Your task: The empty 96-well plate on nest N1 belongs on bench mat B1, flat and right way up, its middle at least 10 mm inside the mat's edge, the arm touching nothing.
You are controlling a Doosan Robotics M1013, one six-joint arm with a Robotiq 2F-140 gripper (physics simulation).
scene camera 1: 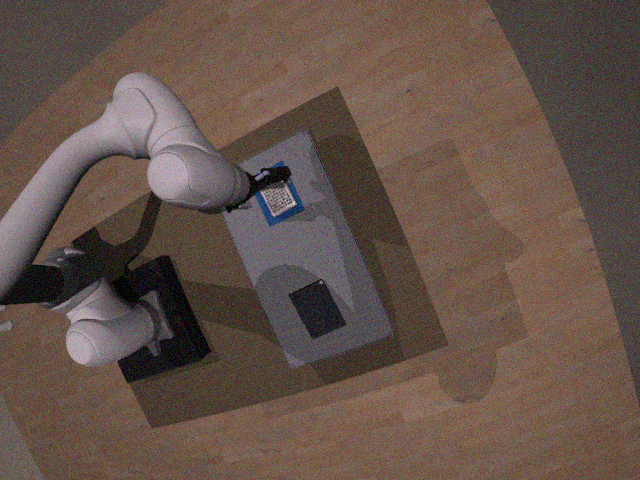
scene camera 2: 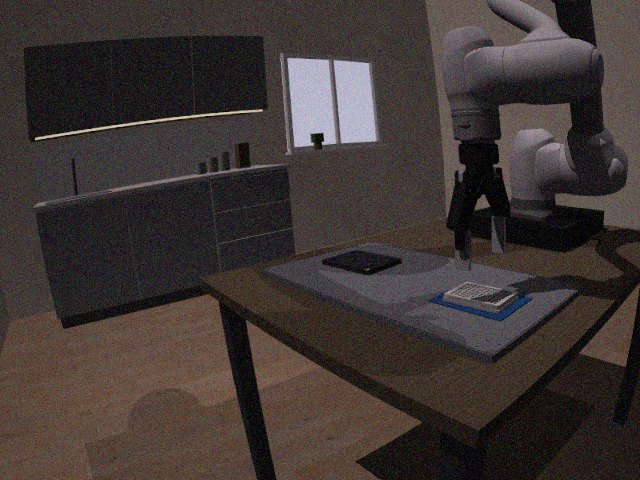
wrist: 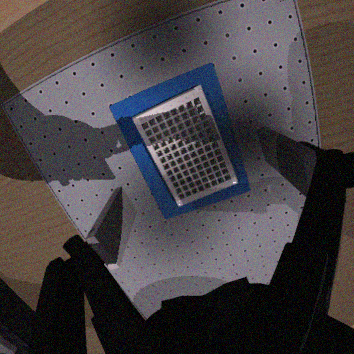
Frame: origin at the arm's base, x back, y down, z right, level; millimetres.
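Seen in the pictures: gripper, fingertip midpoint: (scene camera 1: pixel 267 191) (scene camera 2: pixel 482 260) (wrist: pixel 191 173); arm's base, link origin: (scene camera 1: pixel 148 319) (scene camera 2: pixel 533 214).
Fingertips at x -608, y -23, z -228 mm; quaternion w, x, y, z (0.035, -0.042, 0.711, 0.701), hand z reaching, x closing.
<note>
Offsets run from my fingertips to a thing's top centre. Level surfaces: height alone.
The white 96-well plate @[dx +0, dy +63, dz -1 mm] (scene camera 1: pixel 278 198) (scene camera 2: pixel 479 296) (wrist: pixel 185 147) lies flat, wells up, on the blue bench mat B1 @[dy +77 mm] (scene camera 1: pixel 271 221) (scene camera 2: pixel 510 308) (wrist: pixel 165 92). Blue shows around the plate, and its middle is well inside the mat's edge. My gripper (scene camera 1: pixel 258 190) (scene camera 2: pixel 480 253) (wrist: pixel 191 173) is open and empty. It hangs above the plate's level, its fingers spread wider than the plate and apart from it in scene camera 2 and the wrist view. A dark rectangular block @[dx +13, dy +65, dz +390 mm] (scene camera 1: pixel 316 308) (scene camera 2: pixel 361 261), probably nest N1, has no plate on it.
The mat and the dark block lie on a grey perforated board @[dy +79 mm] (scene camera 1: pixel 289 248) (scene camera 2: pixel 454 330) (wrist: pixel 200 245) on the wooden table @[dy +92 mm] (scene camera 1: pixel 361 180) (scene camera 2: pixel 372 356). The arm's black base (scene camera 1: pixel 175 310) (scene camera 2: pixel 558 227) stands beside the board. Kitchen cabinets (scene camera 2: pixel 155 237) stand in the background.
</note>
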